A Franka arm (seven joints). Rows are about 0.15 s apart.
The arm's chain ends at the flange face. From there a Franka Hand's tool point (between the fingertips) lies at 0.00 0.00 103.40 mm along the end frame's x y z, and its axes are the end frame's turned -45 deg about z.
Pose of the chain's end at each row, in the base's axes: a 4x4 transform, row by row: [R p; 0 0 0 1], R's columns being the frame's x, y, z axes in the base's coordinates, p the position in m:
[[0.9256 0.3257 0.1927 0.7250], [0.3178 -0.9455 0.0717 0.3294], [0.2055 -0.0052 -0.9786 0.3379], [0 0 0 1]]
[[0.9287 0.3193 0.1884 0.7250], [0.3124 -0.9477 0.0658 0.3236], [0.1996 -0.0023 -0.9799 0.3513], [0 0 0 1]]
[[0.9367 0.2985 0.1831 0.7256], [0.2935 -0.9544 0.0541 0.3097], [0.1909 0.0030 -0.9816 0.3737], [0 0 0 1]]
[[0.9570 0.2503 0.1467 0.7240], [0.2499 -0.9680 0.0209 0.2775], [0.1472 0.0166 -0.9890 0.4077], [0 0 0 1]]
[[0.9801 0.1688 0.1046 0.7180], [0.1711 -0.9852 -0.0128 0.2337], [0.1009 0.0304 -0.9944 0.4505], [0 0 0 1]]
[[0.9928 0.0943 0.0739 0.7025], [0.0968 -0.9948 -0.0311 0.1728], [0.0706 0.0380 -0.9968 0.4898], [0 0 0 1]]
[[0.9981 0.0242 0.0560 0.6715], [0.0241 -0.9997 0.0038 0.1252], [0.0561 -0.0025 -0.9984 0.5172], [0 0 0 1]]
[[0.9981 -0.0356 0.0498 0.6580], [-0.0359 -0.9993 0.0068 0.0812], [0.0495 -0.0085 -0.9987 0.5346], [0 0 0 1]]
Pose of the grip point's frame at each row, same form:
[[0.4242 0.8848 0.1927 0.7449], [0.8933 -0.4439 0.0717 0.3368], [0.1490 0.1416 -0.9786 0.2367], [0 0 0 1]]
[[0.4309 0.8825 0.1884 0.7445], [0.8910 -0.4492 0.0658 0.3304], [0.1428 0.1395 -0.9799 0.2500], [0 0 0 1]]
[[0.4513 0.8734 0.1831 0.7445], [0.8824 -0.4673 0.0541 0.3153], [0.1329 0.1371 -0.9816 0.2722], [0 0 0 1]]
[[0.4997 0.8537 0.1467 0.7392], [0.8612 -0.5078 0.0209 0.2797], [0.0923 0.1158 -0.9890 0.3054], [0 0 0 1]]
[[0.5737 0.8124 0.1046 0.7288], [0.8176 -0.5757 -0.0128 0.2324], [0.0499 0.0928 -0.9944 0.3477], [0 0 0 1]]
[[0.6353 0.7687 0.0739 0.7101], [0.7719 -0.6350 -0.0311 0.1696], [0.0231 0.0768 -0.9968 0.3867], [0 0 0 1]]
[[0.6887 0.7229 0.0560 0.6773], [0.7239 -0.6899 0.0038 0.1256], [0.0414 0.0379 -0.9984 0.4140], [0 0 0 1]]
[[0.7309 0.6806 0.0498 0.6631], [0.6812 -0.7320 0.0068 0.0819], [0.0410 0.0290 -0.9987 0.4313], [0 0 0 1]]

